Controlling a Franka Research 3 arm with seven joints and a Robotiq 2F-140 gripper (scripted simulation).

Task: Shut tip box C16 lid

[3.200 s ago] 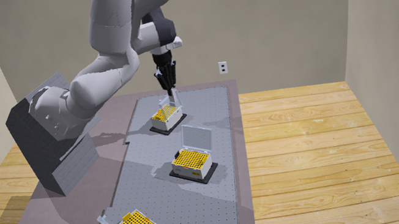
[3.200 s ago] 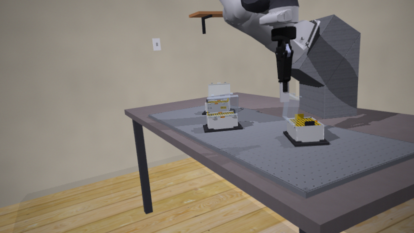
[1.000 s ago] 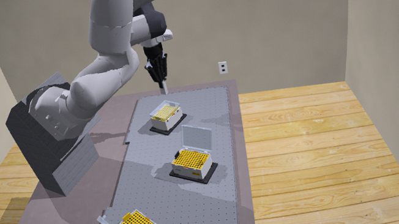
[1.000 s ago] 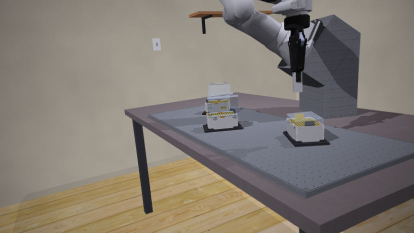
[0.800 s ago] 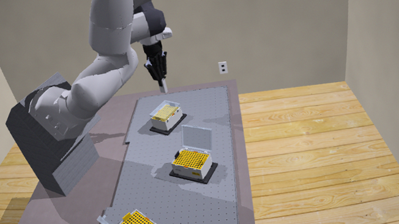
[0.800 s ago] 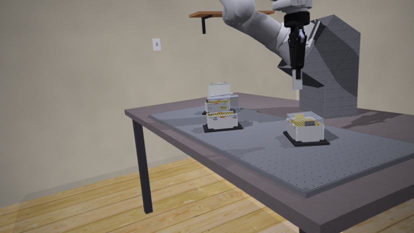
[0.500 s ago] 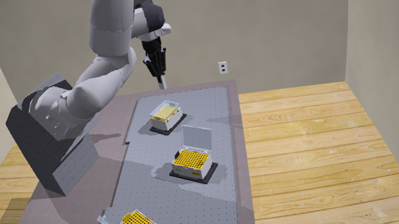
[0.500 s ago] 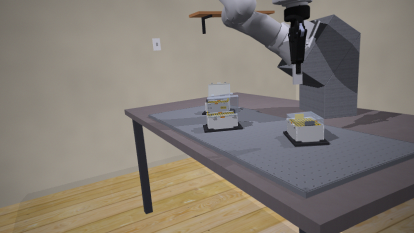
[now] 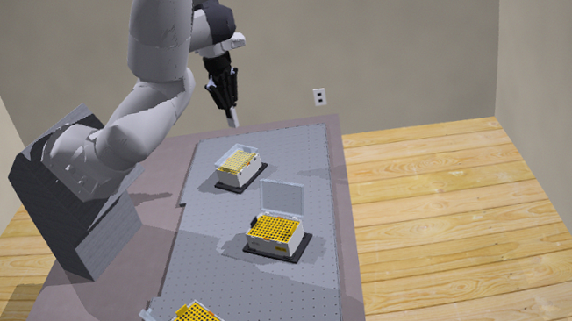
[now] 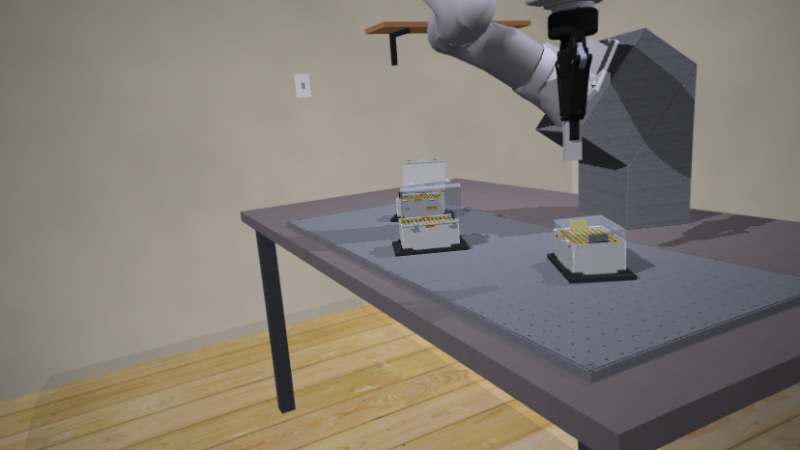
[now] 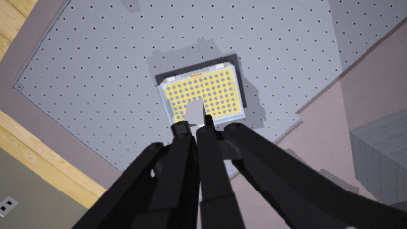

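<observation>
My gripper is now 20 mm past the tip box, 10 mm to the right of it and 170 mm above it.
</observation>
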